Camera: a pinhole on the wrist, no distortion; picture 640 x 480 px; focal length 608.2 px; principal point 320.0 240.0 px. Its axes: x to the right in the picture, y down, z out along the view. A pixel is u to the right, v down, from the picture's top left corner.
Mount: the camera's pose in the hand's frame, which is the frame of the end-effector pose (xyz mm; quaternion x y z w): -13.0 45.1 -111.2 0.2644 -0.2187 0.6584 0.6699
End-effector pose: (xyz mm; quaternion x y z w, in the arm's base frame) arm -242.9 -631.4 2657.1 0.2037 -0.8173 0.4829 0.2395
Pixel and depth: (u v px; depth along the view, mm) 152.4 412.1 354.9
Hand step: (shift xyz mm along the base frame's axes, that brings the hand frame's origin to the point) 203.6 -198.9 78.0
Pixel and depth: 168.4 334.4 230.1
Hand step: 107.5 -89.2 66.5
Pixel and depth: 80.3 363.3 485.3
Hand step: 279.0 -304.6 172.2
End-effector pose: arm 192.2 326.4 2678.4 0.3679 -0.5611 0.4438 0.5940
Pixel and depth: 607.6 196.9 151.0
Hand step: -19.7 -44.1 13.3
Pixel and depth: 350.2 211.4 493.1
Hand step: 141.4 -342.1 81.3
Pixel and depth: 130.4 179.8 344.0
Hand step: 214.0 -157.9 59.5
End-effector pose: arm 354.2 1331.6 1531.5 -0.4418 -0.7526 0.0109 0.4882
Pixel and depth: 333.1 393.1 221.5
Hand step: -102.3 -68.3 -32.7
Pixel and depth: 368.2 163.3 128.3
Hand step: -14.9 -13.9 24.9
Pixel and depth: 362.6 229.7 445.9
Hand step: -330.4 -15.3 -18.4
